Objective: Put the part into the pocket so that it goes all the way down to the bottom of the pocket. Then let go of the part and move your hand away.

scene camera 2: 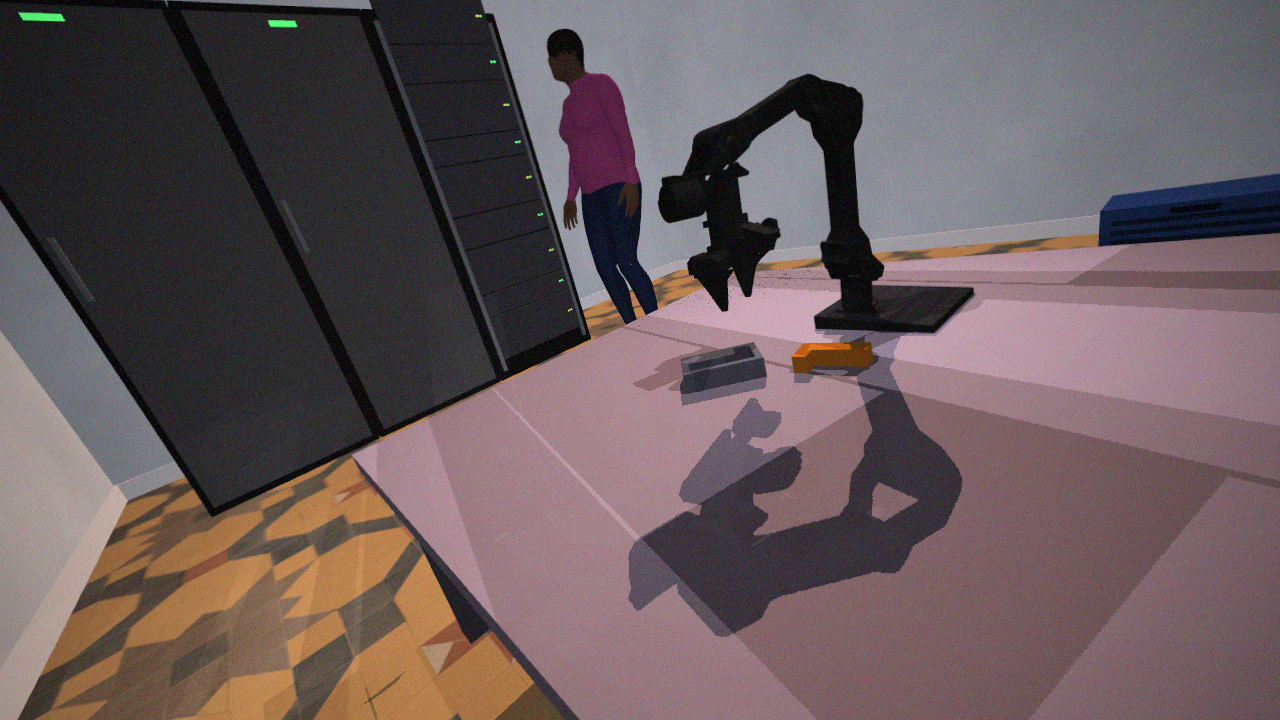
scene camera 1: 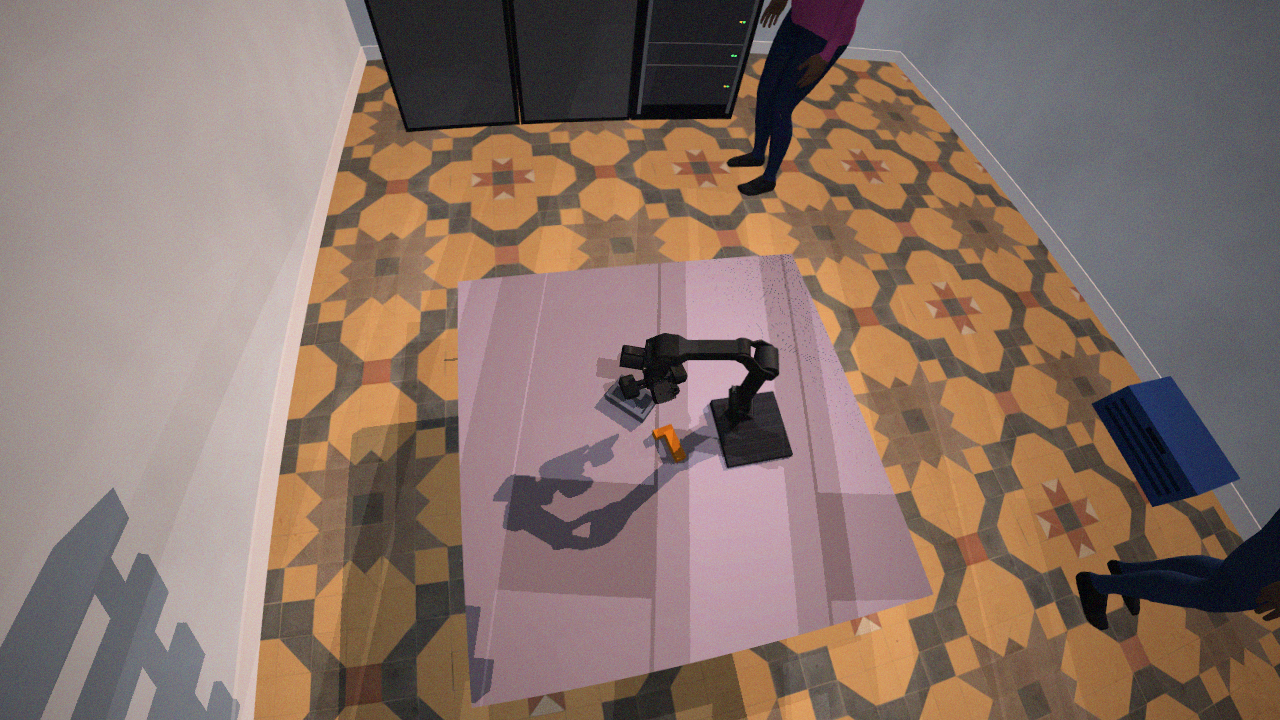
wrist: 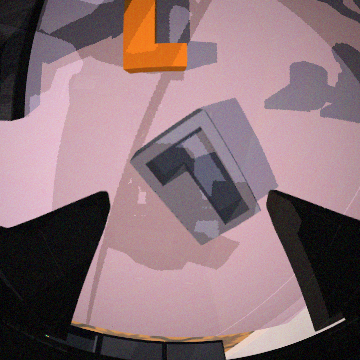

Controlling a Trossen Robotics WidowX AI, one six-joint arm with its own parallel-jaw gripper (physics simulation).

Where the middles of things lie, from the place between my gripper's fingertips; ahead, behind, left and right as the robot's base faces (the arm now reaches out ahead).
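Relative to the orange L-shaped block point(scene camera 2: 809, 355), my gripper is 14 cm to the right of it, 3 cm past it and 11 cm above it. The grey pocket block point(wrist: 188, 166) is 3 cm ahead of my gripper, 4 cm to the right of it and 11 cm below it. Going by their middles, the grey pocket block is the nearest to my gripper of the things named here.
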